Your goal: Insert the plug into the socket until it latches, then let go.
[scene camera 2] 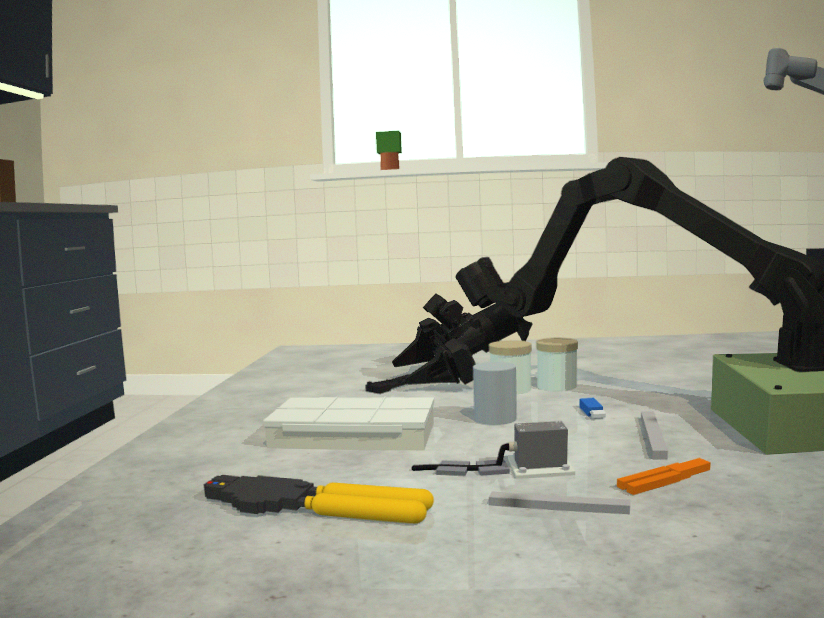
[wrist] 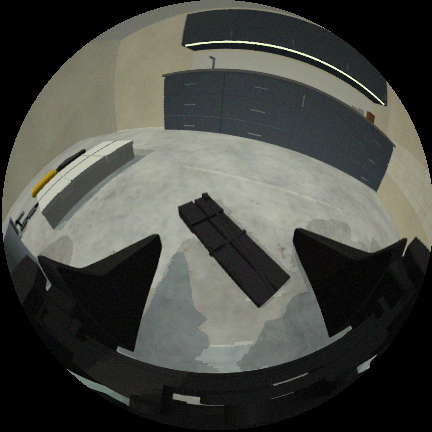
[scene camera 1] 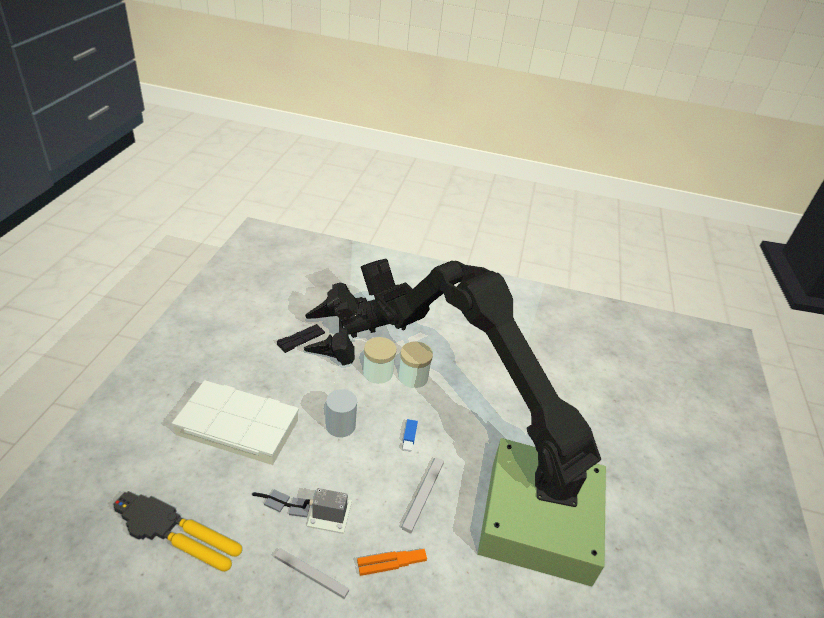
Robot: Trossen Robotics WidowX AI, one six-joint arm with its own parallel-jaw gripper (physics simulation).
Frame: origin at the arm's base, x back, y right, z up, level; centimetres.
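Seen in the pictures: gripper, fingertip midpoint: [scene camera 2: 399, 372] [wrist: 228, 238] [scene camera 1: 305, 332]; arm's base, link origin: [scene camera 2: 807, 364] [scene camera 1: 556, 486].
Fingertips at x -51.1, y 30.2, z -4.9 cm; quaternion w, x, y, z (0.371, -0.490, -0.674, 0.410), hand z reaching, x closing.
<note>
Offsets run from my fingertips to a thing's top centre. "*": to the spot under its first point.
No part is plainly recognisable as the plug or the socket. A long black ribbed bar @[dx -0.8, dy +0.0, dz -0.6 cm] [scene camera 1: 291, 340] [scene camera 2: 378, 386] [wrist: 255, 272] lies on the table top and slants between my fingers in the wrist view. My gripper [scene camera 1: 306, 331] [scene camera 2: 399, 372] [wrist: 228, 238] is wide open over the bar, low to the table, with a gap to the bar on either side. A dark grey box @[dx +15.0, dy -38.7, dz +2.3 cm] [scene camera 1: 330, 505] [scene camera 2: 540, 445] stands on a white base plate, with a thin black cable @[* dx +4.4, dy -38.0, dz -1.6 cm] [scene camera 1: 266, 495] [scene camera 2: 424, 467] and two flat grey blocks @[* dx +6.3, dy -38.5, dz -1.7 cm] [scene camera 1: 276, 500] @[dx +8.1, dy -38.4, dz -1.7 cm] [scene camera 2: 452, 467] at its left.
Two lidded jars @[dx +16.9, dy -5.6, dz +4.9 cm] [scene camera 1: 378, 365] @[dx +24.1, dy -5.0, dz +4.9 cm] [scene camera 1: 414, 369] and a grey cylinder @[dx +12.8, dy -20.6, dz +4.8 cm] [scene camera 1: 340, 413] [scene camera 2: 494, 393] stand near the gripper. A white tiled box @[dx -5.2, dy -25.2, dz +1.3 cm] [scene camera 1: 236, 420] [scene camera 2: 349, 415] lies front left. Yellow-handled pliers @[* dx -2.1, dy -47.9, dz -1.1 cm] [scene camera 1: 203, 542] [scene camera 2: 372, 503], an orange tool @[dx +26.9, dy -44.8, dz -1.2 cm] [scene camera 1: 391, 561], grey bars @[dx +30.0, dy -31.9, dz -1.2 cm] [scene camera 1: 422, 495] @[dx +15.2, dy -49.1, dz -1.3 cm] [scene camera 1: 310, 573] and a blue stick @[dx +25.7, dy -20.4, dz -1.0 cm] [scene camera 1: 410, 431] lie in front.
</note>
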